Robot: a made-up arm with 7 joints.
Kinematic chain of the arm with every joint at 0, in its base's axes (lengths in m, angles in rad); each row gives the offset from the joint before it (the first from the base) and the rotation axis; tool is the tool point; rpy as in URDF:
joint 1: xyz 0 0 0.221 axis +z
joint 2: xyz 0 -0.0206 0.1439 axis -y
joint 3: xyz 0 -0.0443 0.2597 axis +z
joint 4: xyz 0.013 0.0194 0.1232 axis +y
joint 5: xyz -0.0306 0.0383 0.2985 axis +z
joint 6: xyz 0 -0.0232 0.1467 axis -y
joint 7: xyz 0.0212 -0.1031 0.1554 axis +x
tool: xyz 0 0 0 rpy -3.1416 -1.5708 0
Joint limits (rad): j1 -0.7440..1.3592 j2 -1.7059..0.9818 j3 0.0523..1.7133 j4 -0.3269..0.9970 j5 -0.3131..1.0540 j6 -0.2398..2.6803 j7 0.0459..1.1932
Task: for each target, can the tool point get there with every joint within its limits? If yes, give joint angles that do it. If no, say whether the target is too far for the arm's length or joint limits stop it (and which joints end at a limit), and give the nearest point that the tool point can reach.
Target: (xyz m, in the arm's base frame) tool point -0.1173 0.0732 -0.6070
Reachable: no: joint limits stop it (at a limit: joint 1, joint 2, joint 4, joint 5, joint 6) | nearest point 0.0641 0.5310 -0.2708 | short by 0.596 m
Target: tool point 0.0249 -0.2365 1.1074
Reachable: yes | joints 0.3625 -0.0594 0.4462 -0.1361 0.2926 2.1659 0.7617
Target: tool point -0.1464 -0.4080 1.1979
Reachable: yes | joints 0.7233 0.3296 0.4063 -0.0565 0.2563 1.0892 0.2847
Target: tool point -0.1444 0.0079 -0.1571
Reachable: no: joint limits stop it (at a limit: joint 1, joint 2, joint 4, joint 5, joint 6) | nearest point 0.0527 0.4805 0.0106 | short by 0.539 m
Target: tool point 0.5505 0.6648 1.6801
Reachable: no: too far | nearest point 0.3491 0.4216 1.1990 | short by 0.575 m
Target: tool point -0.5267 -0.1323 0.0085
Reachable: no: joint limits stop it (at a limit: joint 2, joint 3, joint 4, joint 5) | nearest point -0.6901 -0.1734 0.4962 | short by 0.516 m
